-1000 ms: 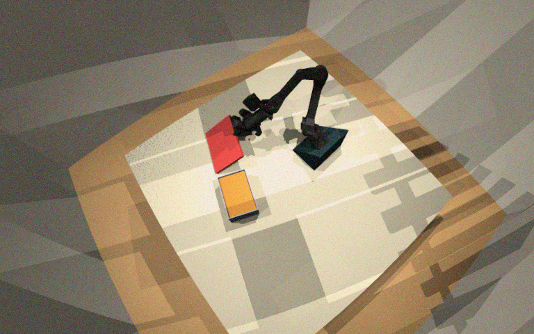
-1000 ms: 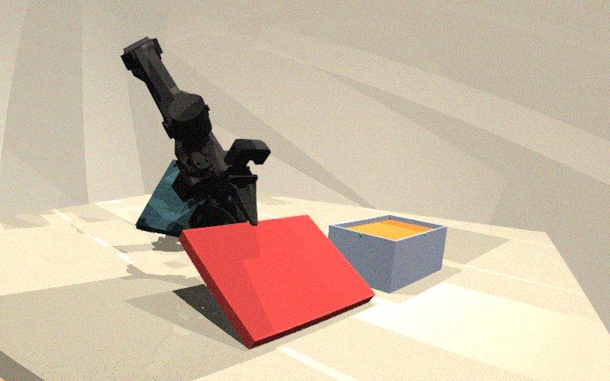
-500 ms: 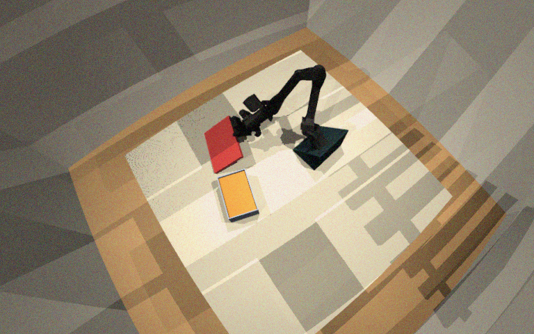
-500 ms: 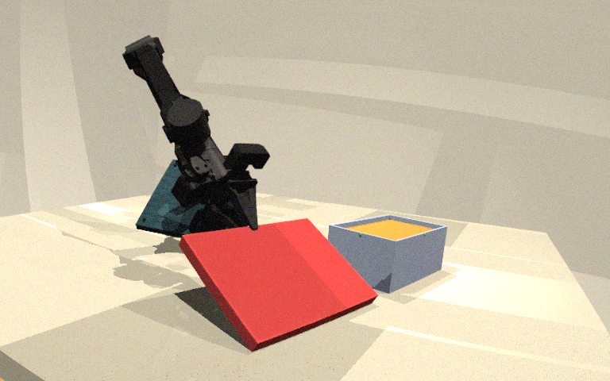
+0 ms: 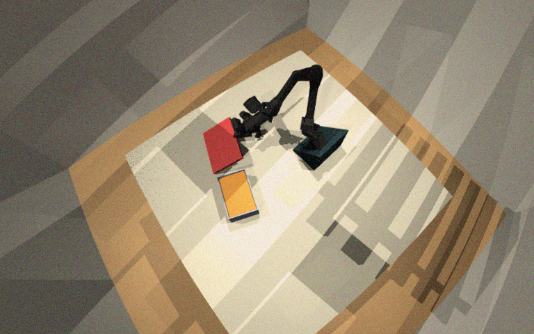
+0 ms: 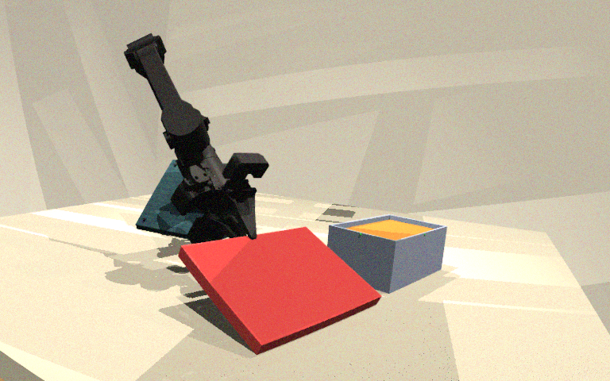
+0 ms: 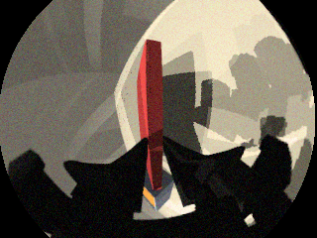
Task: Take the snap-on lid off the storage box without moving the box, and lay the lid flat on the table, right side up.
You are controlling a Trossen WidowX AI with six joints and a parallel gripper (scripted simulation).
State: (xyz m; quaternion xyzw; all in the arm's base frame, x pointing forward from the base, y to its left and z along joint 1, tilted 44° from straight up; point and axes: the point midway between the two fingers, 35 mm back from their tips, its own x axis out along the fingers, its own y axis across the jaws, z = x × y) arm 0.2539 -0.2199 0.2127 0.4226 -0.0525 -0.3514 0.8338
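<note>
My gripper tip is now 7 cm short of the red lid, 3 cm to the left of it and 3 cm above it. From my gripper tip the other things lie so: grey-blue storage box: 24 cm to the left, 17 cm ahead, 4 cm below.
</note>
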